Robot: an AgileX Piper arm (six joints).
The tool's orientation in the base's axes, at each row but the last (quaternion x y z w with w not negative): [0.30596 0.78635 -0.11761 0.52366]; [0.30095 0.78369 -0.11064 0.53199]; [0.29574 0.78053 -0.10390 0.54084]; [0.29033 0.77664 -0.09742 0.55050]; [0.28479 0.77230 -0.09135 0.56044]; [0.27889 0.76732 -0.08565 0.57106]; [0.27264 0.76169 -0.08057 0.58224]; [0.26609 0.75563 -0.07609 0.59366]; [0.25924 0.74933 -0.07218 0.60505]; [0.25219 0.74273 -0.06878 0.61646]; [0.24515 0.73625 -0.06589 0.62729]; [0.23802 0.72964 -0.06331 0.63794]
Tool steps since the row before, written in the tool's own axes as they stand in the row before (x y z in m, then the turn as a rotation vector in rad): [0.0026 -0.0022 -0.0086 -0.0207 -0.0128 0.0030]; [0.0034 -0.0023 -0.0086 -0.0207 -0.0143 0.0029]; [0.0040 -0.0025 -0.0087 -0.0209 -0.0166 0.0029]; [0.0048 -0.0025 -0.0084 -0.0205 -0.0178 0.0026]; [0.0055 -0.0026 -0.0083 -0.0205 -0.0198 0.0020]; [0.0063 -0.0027 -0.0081 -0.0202 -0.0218 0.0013]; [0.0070 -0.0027 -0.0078 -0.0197 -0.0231 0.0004]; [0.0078 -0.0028 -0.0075 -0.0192 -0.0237 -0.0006]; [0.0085 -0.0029 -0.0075 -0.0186 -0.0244 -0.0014]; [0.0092 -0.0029 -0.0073 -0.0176 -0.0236 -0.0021]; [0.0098 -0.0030 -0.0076 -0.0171 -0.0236 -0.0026]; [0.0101 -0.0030 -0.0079 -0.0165 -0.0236 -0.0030]
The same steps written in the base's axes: [-0.0085 0.0035 0.0010 0.0000 -0.0190 0.0155]; [-0.0088 0.0036 0.0001 -0.0010 -0.0201 0.0154]; [-0.0092 0.0036 -0.0006 -0.0022 -0.0220 0.0152]; [-0.0092 0.0036 -0.0016 -0.0032 -0.0227 0.0147]; [-0.0093 0.0035 -0.0026 -0.0048 -0.0241 0.0146]; [-0.0093 0.0035 -0.0036 -0.0065 -0.0253 0.0142]; [-0.0092 0.0034 -0.0046 -0.0080 -0.0259 0.0137]; [-0.0090 0.0033 -0.0057 -0.0092 -0.0258 0.0134]; [-0.0090 0.0032 -0.0067 -0.0103 -0.0259 0.0129]; [-0.0088 0.0032 -0.0077 -0.0107 -0.0246 0.0123]; [-0.0090 0.0032 -0.0084 -0.0112 -0.0243 0.0119]; [-0.0091 0.0032 -0.0089 -0.0116 -0.0239 0.0114]
